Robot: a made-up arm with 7 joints.
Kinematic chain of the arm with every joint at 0, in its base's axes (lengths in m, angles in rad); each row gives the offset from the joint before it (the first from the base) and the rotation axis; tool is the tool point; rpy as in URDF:
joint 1: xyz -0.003 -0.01 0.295 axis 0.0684 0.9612 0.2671
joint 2: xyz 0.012 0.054 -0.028 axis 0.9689 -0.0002 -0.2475
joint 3: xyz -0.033 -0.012 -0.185 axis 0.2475 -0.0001 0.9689
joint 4: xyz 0.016 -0.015 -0.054 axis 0.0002 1 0
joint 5: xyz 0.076 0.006 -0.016 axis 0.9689 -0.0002 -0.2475
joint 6: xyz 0.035 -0.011 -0.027 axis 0.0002 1 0
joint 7: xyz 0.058 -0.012 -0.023 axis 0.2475 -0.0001 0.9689
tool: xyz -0.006 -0.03 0.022 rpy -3.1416 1.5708 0
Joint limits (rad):
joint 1: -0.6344..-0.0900
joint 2: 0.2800..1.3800
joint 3: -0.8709..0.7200
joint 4: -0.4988..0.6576
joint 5: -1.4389..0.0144
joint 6: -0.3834..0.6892
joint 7: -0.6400..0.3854
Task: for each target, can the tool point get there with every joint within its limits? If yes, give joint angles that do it. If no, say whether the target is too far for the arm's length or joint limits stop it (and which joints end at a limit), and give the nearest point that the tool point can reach.
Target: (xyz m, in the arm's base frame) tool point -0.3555 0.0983 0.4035
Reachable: no: joint limits stop it (at a limit: joint 1, joint 2, joint 3, joint 4, joint 5, joint 6, joint 7) | nearest point 0.1451 0.1356 0.3884 | short by 0.502 m
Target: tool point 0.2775 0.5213 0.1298
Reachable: no: too far | nearest point 0.2139 0.3923 0.1642 | short by 0.148 m
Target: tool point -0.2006 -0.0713 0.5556
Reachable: no: joint limits stop it (at a limit: joint 1, joint 2, joint 3, joint 4, joint 5, joint 6, joint 7) | nearest point 0.1451 0.1356 0.3884 | short by 0.436 m
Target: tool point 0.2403 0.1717 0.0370
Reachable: yes | joints -0.4331 0.9987 -0.4745 0.4491 -1.0757 0.3919 -0.5179
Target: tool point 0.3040 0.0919 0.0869
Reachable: yes | joints -0.5428 0.7356 -0.0961 0.1365 -0.6498 0.5352 0.0400
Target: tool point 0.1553 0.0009 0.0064
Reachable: yes | joints -0.2732 0.5311 -0.6421 0.0820 -0.5714 -0.2873 -0.3513
